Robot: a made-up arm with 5 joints.
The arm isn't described. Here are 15 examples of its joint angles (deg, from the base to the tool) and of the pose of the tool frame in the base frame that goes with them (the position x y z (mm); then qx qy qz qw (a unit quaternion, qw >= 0)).
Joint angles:
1: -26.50 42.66 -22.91 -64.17 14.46
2: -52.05 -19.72 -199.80 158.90 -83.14
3: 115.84 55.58 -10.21 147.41 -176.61
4: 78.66 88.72 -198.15 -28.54 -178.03
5: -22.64 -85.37 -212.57 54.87 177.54
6: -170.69 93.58 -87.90 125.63 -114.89
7: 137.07 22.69 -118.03 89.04 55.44
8: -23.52 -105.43 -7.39 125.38 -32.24
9: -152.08 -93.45 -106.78 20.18 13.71
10: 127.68 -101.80 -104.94 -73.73 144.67
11: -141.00 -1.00 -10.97 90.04 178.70
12: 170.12 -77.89 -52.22 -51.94 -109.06
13: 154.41 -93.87 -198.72 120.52 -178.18
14: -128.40 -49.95 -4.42 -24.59 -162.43
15: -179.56 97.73 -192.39 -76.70 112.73
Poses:
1: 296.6 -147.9 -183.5 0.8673 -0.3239 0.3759 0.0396
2: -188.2 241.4 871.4 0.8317 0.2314 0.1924 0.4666
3: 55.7 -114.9 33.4 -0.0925 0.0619 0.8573 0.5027
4: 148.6 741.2 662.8 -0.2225 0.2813 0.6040 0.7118
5: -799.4 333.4 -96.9 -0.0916 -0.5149 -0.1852 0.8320
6: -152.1 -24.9 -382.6 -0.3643 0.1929 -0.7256 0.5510
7: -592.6 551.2 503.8 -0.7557 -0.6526 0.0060 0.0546
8: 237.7 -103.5 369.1 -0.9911 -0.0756 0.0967 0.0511
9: 608.4 322.4 875.4 -0.0001 0.0004 0.3554 0.9347
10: 457.9 -592.8 520.1 0.7602 -0.1136 0.4615 0.4429
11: -127.3 -103.1 -145.7 -0.7292 -0.2676 -0.5960 0.2035
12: 32.2 -5.6 919.6 -0.0136 0.0116 -0.8612 0.5079
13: 739.7 -354.2 95.8 -0.0672 0.0164 0.9762 0.2055
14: -311.6 -393.1 308.0 0.7381 0.2259 -0.5235 0.3609
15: -704.5 -5.4 467.2 -0.0626 -0.0420 0.8323 0.5491
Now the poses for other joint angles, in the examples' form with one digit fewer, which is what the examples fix.
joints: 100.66 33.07 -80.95 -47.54 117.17
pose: -149 794 279 -0.666 0.097 0.240 0.700
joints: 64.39 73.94 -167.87 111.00 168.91
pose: 378 788 247 0.605 -0.782 0.067 0.133
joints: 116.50 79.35 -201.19 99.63 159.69
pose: -370 743 533 -0.912 0.361 0.143 0.129
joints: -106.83 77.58 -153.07 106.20 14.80
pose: -248 -820 42 -0.470 0.842 0.184 0.191
